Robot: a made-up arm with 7 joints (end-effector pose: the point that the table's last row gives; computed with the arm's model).
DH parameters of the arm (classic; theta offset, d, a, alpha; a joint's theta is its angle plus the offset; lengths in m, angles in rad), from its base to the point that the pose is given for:
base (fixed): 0 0 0 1.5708
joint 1: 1.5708 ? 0 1.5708
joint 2: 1.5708 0 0 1.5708
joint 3: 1.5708 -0.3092 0 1.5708
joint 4: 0 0 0 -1.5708
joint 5: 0 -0.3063 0 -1.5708
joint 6: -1.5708 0 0 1.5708
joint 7: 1.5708 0 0 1.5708
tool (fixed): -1.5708 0 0 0
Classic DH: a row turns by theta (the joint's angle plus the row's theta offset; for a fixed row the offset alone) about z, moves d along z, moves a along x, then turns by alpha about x.
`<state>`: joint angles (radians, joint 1 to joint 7).
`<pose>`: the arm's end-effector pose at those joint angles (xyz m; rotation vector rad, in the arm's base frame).
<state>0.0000 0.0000 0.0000 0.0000 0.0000 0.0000 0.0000</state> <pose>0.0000 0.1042 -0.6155 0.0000 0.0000 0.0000</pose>
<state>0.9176 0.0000 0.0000 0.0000 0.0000 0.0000 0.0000</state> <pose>0.4888 0.1042 -0.3741 0.0000 -0.9176 0.0000</pose>
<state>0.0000 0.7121 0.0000 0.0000 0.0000 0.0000 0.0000</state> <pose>0.0000 0.5064 -0.4659 0.7121 0.0000 0.0000</pose>
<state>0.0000 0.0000 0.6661 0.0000 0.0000 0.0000 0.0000</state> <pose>0.0000 0.1042 -0.6155 0.0000 0.0000 0.6661</pose>
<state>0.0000 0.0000 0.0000 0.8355 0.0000 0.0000 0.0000</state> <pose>0.2272 0.1042 -0.5147 0.0000 -0.8355 0.0000</pose>
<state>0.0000 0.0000 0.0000 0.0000 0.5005 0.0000 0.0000</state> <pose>0.0000 0.1042 -0.6155 0.0000 0.0000 0.5005</pose>
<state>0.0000 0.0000 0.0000 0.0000 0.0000 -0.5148 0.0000</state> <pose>0.0000 0.1042 -0.6155 0.0000 -0.5148 0.0000</pose>
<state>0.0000 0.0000 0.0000 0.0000 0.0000 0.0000 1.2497</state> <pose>0.0000 0.1042 -0.6155 -1.2497 0.0000 0.0000</pose>
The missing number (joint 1, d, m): -0.1042
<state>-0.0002 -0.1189 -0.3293 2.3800 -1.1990 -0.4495 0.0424</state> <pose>0.2000 0.0259 -0.0788 0.9369 -2.6395 -0.8986</pose>
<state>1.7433 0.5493 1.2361 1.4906 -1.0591 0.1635 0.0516</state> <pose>0.1149 0.5244 0.1218 1.3102 -1.6854 1.7577</pose>
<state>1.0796 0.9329 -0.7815 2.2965 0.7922 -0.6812 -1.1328</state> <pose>0.2467 0.0932 0.0525 -0.8328 -2.6656 0.4733</pose>
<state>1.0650 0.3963 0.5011 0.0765 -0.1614 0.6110 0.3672</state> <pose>0.5021 0.3518 -0.2546 -0.3067 -0.6726 0.4186</pose>
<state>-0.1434 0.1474 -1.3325 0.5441 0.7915 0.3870 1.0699</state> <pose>-0.0469 0.0357 -0.5870 -1.2993 0.5812 -0.3808</pose>
